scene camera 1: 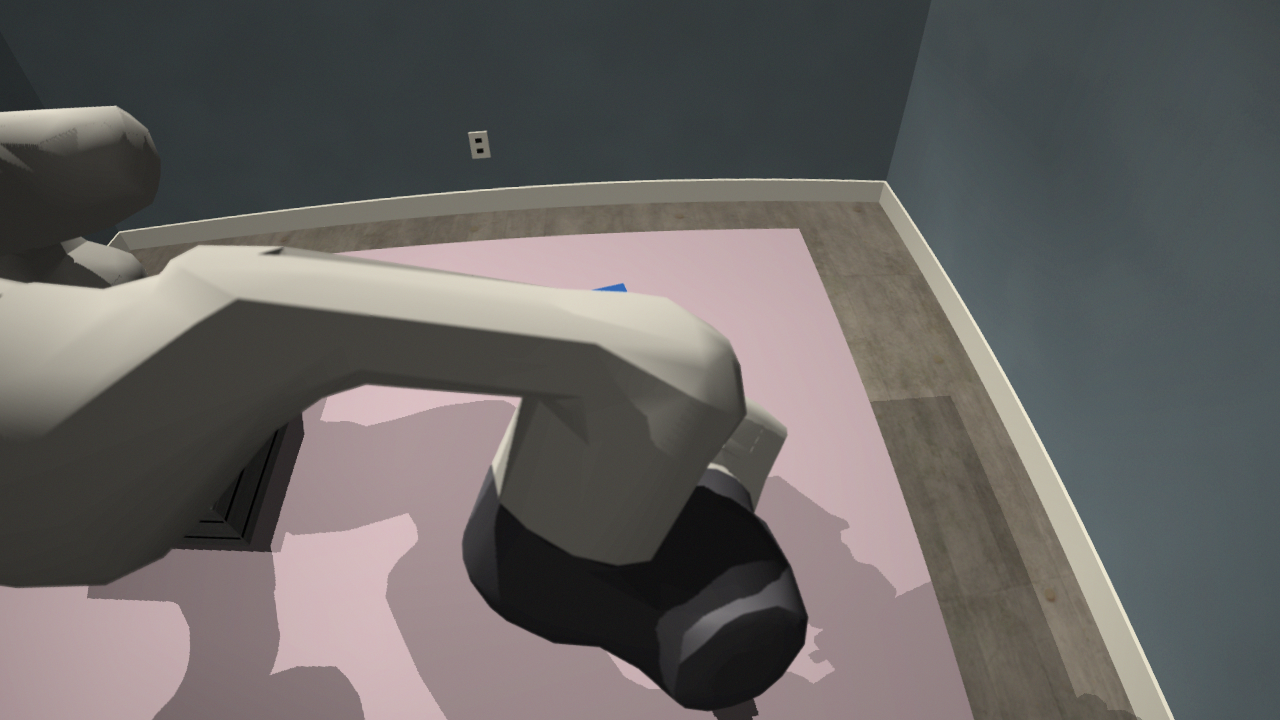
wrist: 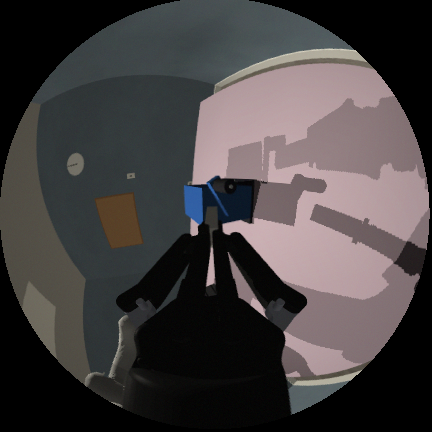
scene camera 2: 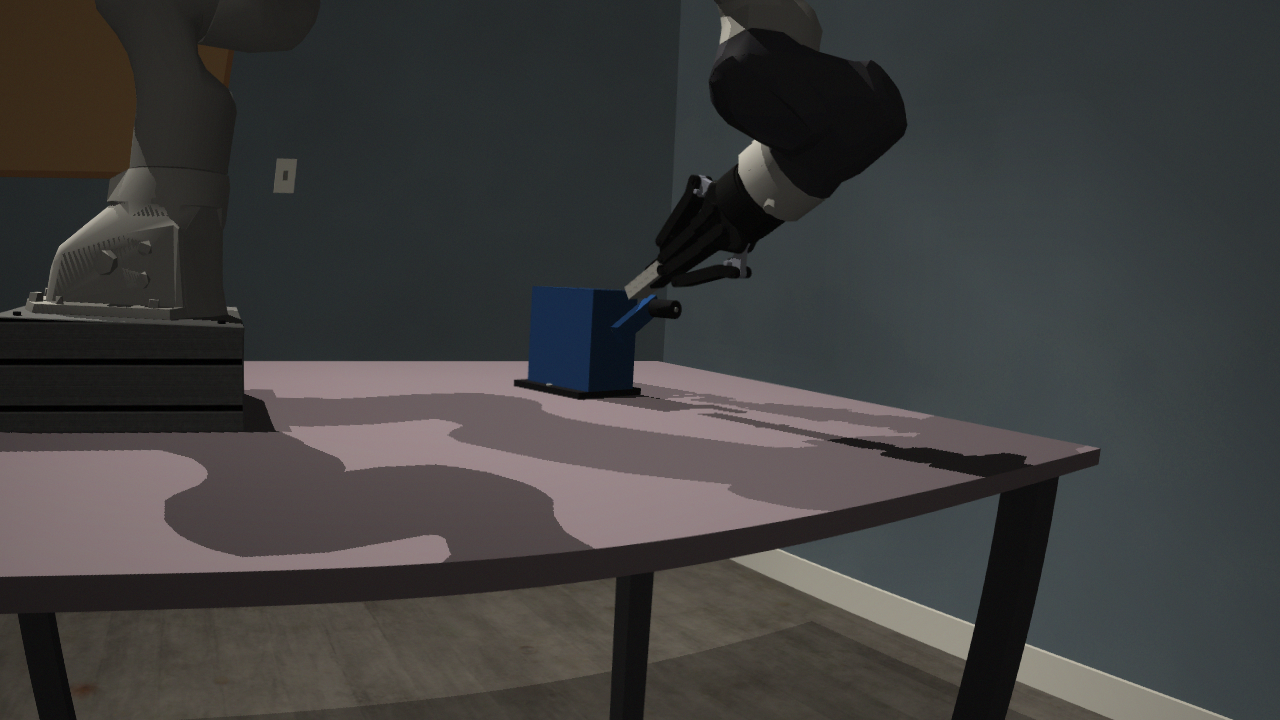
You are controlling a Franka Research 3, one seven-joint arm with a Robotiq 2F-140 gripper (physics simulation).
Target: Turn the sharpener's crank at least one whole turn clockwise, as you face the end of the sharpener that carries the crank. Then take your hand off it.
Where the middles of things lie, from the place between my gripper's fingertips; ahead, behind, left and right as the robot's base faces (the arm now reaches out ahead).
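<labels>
From my hand, I find the blue box-shaped sharpener (scene camera 2: 573,353) 80 mm to the left and 10 mm behind, and it is also 60 mm lower than the hand.
</labels>
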